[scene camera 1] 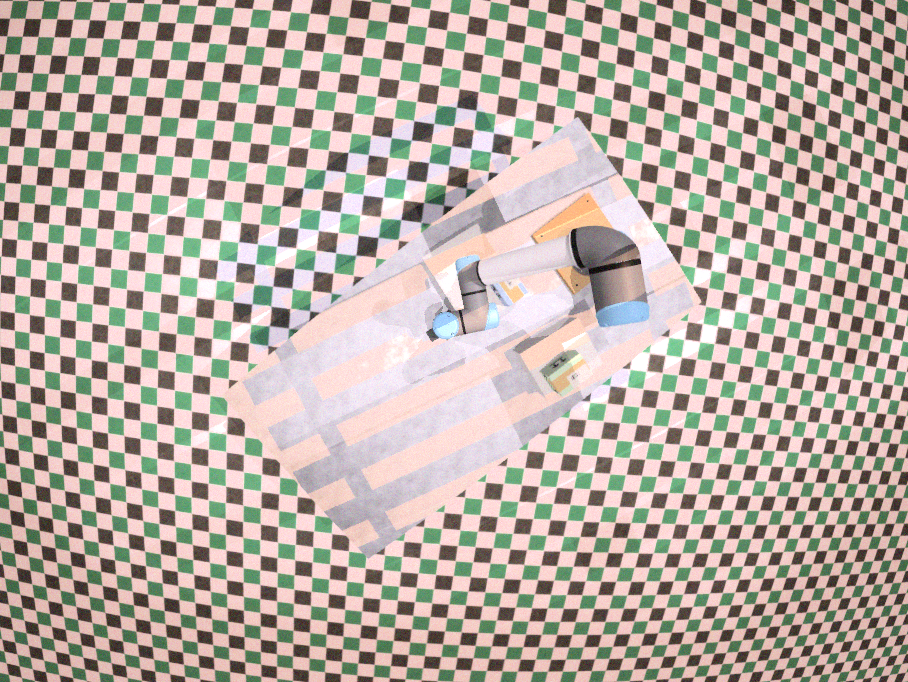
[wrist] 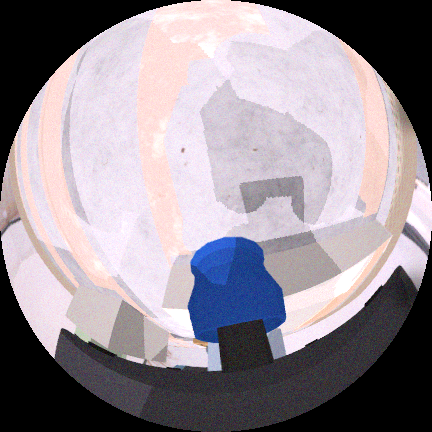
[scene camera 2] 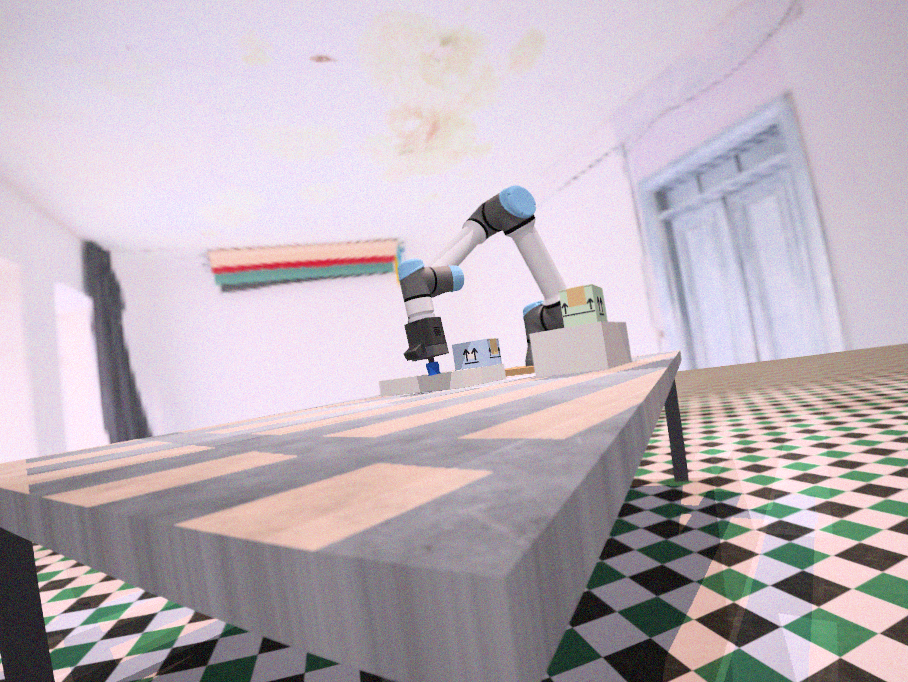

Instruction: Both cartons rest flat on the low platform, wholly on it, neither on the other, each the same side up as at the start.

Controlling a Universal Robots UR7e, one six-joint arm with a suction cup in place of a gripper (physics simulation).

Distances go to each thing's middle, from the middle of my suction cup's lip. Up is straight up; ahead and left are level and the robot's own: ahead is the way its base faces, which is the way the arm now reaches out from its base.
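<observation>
Counting from my suction cup, I find the low platform (scene camera 1: pixel 441 262) 100 mm to the right of it, 170 mm behind it and 30 mm below it. Going by their middles, the low platform is the nearest to my suction cup of the things named here. The tall block (scene camera 1: pixel 567 334) is 320 mm to the left of my suction cup and 290 mm behind it.
</observation>
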